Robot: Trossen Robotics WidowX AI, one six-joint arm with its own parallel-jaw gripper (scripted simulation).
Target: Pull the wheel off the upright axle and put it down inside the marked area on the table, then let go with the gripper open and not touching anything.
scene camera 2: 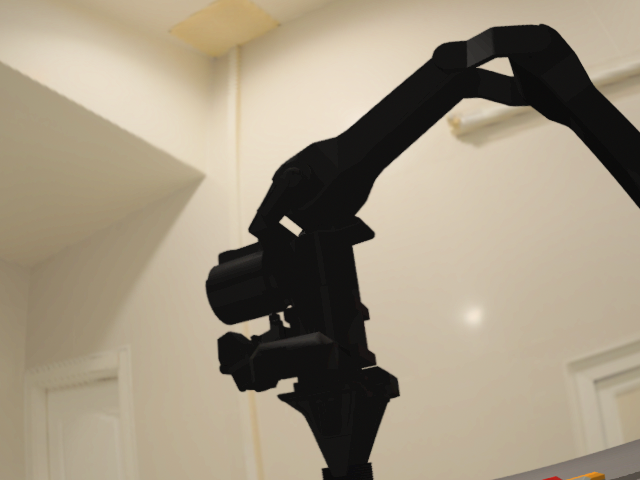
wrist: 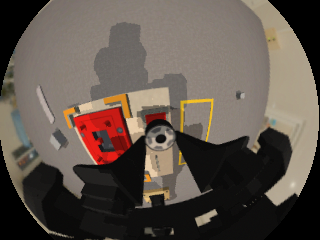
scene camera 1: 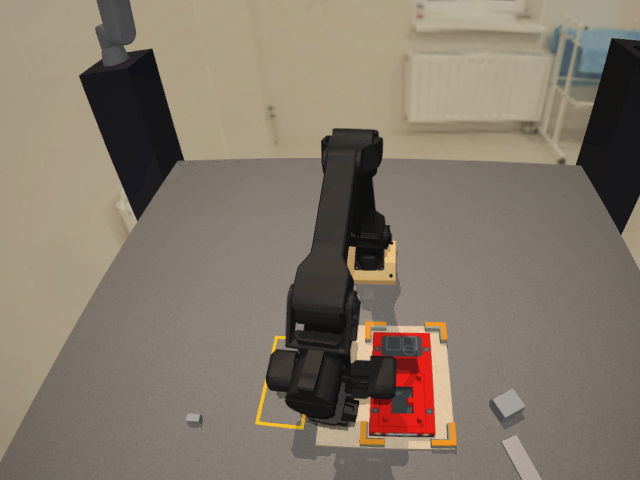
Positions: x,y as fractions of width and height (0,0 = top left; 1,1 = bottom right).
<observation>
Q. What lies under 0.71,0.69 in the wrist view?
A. The gripper.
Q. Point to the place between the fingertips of the gripper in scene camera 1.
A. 0.52,0.83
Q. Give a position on a grey block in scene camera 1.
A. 0.79,0.84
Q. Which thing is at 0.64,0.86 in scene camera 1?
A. A red plate.
</observation>
